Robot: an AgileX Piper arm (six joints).
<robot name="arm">
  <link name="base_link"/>
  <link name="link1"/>
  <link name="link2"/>
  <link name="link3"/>
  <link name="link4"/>
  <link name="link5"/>
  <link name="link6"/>
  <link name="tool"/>
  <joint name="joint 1" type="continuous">
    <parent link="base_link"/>
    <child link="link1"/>
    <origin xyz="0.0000 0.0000 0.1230"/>
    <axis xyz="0 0 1"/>
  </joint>
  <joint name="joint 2" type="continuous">
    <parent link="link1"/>
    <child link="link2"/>
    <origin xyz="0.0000 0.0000 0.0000"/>
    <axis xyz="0 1 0"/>
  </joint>
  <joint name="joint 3" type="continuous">
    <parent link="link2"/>
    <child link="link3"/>
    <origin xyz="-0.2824 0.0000 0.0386"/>
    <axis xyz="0 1 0"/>
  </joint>
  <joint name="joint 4" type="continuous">
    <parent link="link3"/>
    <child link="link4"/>
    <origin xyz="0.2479 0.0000 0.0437"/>
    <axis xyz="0.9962 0 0.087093"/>
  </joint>
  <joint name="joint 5" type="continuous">
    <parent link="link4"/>
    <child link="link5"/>
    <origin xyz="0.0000 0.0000 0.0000"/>
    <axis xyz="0 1 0"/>
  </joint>
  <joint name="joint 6" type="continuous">
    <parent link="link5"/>
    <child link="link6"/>
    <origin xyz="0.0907 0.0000 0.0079"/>
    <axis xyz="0.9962 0 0.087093"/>
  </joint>
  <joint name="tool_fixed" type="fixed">
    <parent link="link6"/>
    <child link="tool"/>
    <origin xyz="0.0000 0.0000 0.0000" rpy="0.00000 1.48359 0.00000"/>
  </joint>
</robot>
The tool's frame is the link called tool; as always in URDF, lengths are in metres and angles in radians. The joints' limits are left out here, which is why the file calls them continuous.
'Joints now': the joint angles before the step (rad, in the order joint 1, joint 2, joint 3, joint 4, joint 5, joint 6). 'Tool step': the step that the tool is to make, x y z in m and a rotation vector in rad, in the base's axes. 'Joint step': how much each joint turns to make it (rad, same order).
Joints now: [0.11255, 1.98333, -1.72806, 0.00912, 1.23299, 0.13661]
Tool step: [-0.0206, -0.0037, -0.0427, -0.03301, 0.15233, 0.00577]
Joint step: [0.00003, 0.00008, 0.16679, -0.01601, -0.01179, -0.00177]
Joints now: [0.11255, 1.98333, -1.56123, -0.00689, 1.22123, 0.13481]
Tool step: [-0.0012, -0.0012, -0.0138, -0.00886, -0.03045, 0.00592]
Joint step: [0.00010, -0.00020, 0.05769, -0.01355, -0.08676, 0.00010]
